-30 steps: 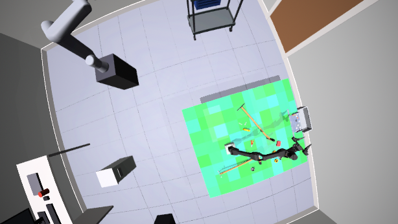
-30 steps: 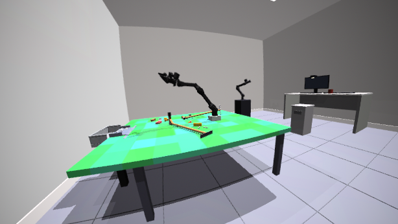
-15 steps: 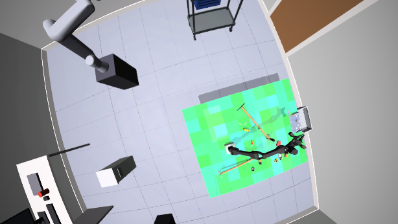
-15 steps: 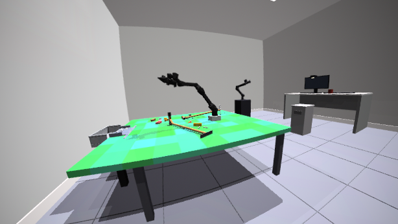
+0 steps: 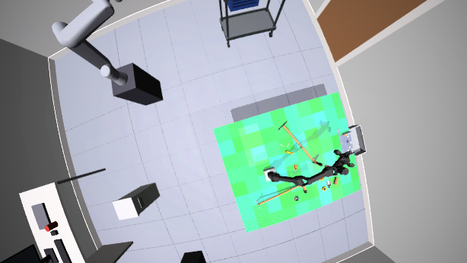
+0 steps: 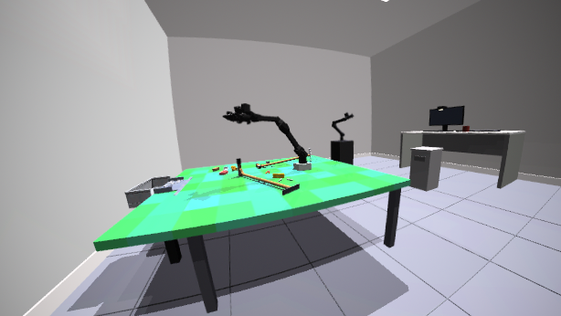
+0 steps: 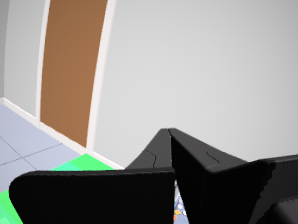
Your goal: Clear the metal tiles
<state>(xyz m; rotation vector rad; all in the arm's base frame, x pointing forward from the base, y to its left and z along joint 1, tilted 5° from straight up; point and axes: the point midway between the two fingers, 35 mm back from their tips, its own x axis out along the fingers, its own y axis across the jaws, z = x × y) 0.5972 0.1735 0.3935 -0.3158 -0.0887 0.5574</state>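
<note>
Now: gripper tip 44 cm above the yellow piece, 35 cm past it and 2 cm to the right of it. Round my gripper tip: red block 46 cm below, 31 cm to the right, 7 cm ahead; red-handled tool 46 cm below, 31 cm behind, 20 cm to the right; long scraper 40 cm below, 21 cm behind, 6 cm to the left.
</note>
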